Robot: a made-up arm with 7 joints. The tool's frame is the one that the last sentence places.
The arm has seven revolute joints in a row. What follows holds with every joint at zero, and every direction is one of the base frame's.
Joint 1 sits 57.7 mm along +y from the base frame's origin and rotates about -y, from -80 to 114.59 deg.
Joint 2 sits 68.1 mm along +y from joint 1 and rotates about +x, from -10 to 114.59 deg.
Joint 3 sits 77.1 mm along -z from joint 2 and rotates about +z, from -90 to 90 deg.
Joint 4 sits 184.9 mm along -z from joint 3 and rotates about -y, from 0 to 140 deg.
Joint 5 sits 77.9 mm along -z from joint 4 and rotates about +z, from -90 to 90 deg.
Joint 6 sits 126.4 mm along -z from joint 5 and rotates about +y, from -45 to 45 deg.
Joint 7 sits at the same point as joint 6 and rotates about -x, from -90 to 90 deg.
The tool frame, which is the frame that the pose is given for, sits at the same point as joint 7; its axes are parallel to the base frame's.
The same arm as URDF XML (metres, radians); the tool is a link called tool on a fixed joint. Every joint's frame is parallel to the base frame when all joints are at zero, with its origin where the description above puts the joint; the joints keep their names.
<robot name="arm">
  <joint name="tool_joint" type="fixed">
    <parent link="link7"/>
    <child link="tool"/>
    <origin xyz="0 0 0"/>
  </joint>
  <joint name="joint 7" type="revolute">
    <parent link="link6"/>
    <child link="link7"/>
    <origin xyz="0 0 0"/>
    <axis xyz="-1 0 0"/>
    <limit lower="-1.5708" upper="1.5708"/>
  </joint>
  <joint name="joint 6" type="revolute">
    <parent link="link5"/>
    <child link="link6"/>
    <origin xyz="0 0 -0.1264"/>
    <axis xyz="0 1 0"/>
    <limit lower="-0.7854" upper="0.7854"/>
  </joint>
  <joint name="joint 5" type="revolute">
    <parent link="link4"/>
    <child link="link5"/>
    <origin xyz="0 0 -0.0779"/>
    <axis xyz="0 0 1"/>
    <limit lower="-1.5708" upper="1.5708"/>
  </joint>
  <joint name="joint 4" type="revolute">
    <parent link="link3"/>
    <child link="link4"/>
    <origin xyz="0 0 -0.1849"/>
    <axis xyz="0 -1 0"/>
    <limit lower="0" upper="2.4435"/>
  </joint>
  <joint name="joint 3" type="revolute">
    <parent link="link2"/>
    <child link="link3"/>
    <origin xyz="0 0 -0.0771"/>
    <axis xyz="0 0 1"/>
    <limit lower="-1.5708" upper="1.5708"/>
  </joint>
  <joint name="joint 2" type="revolute">
    <parent link="link1"/>
    <child link="link2"/>
    <origin xyz="0 0.0681 0"/>
    <axis xyz="1 0 0"/>
    <limit lower="-0.1745" upper="2"/>
  </joint>
  <joint name="joint 1" type="revolute">
    <parent link="base_link"/>
    <child link="link1"/>
    <origin xyz="0 0.0577 0"/>
    <axis xyz="0 -1 0"/>
    <limit lower="-1.3963" upper="2"/>
  </joint>
  <link name="base_link"/>
  <link name="link1"/>
  <link name="link2"/>
  <link name="link3"/>
  <link name="link4"/>
  <link name="link5"/>
  <link name="link6"/>
  <link name="link7"/>
  <link name="tool"/>
</robot>

